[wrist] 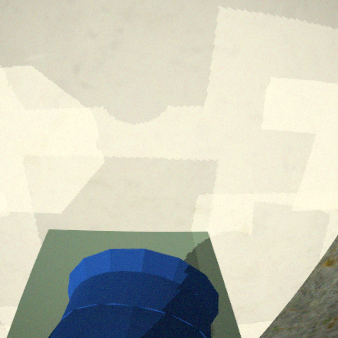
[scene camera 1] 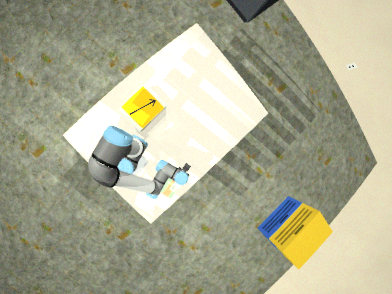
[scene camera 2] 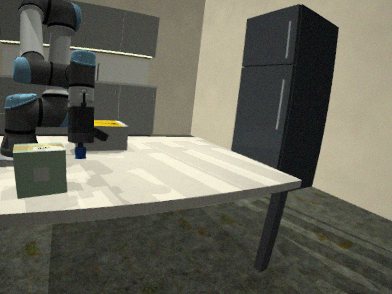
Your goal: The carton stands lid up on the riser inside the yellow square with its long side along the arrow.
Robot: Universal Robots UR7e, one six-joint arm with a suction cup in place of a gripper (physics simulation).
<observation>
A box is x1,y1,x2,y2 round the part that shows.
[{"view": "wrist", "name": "my suction cup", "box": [47,248,217,337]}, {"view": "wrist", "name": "carton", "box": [6,229,240,337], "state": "on the table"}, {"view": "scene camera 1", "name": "riser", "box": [119,84,166,130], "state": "on the table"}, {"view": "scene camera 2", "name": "riser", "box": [74,120,127,150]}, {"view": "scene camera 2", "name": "carton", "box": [13,142,67,198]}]
</observation>
